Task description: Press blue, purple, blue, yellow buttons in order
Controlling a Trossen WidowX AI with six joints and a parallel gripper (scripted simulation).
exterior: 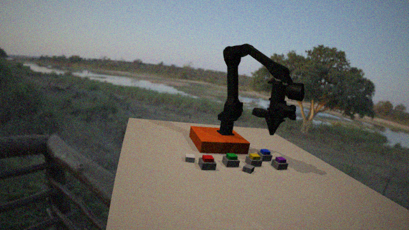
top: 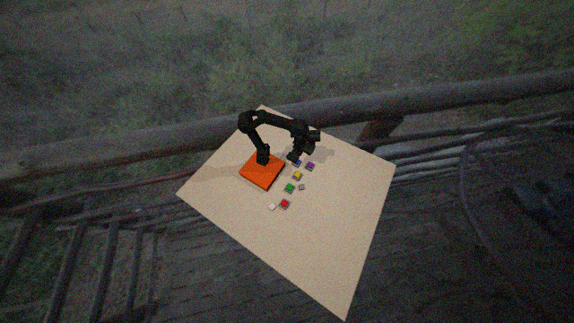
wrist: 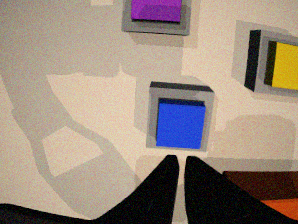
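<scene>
My gripper tip is 8 cm above the blue button and 1 cm past it. Round my gripper tip: yellow button: 9 cm to the right, 8 cm below, 3 cm ahead; grey block: 14 cm to the right, 10 cm below, 8 cm ahead; purple button: 8 cm below, 8 cm ahead, 1 cm to the left.
</scene>
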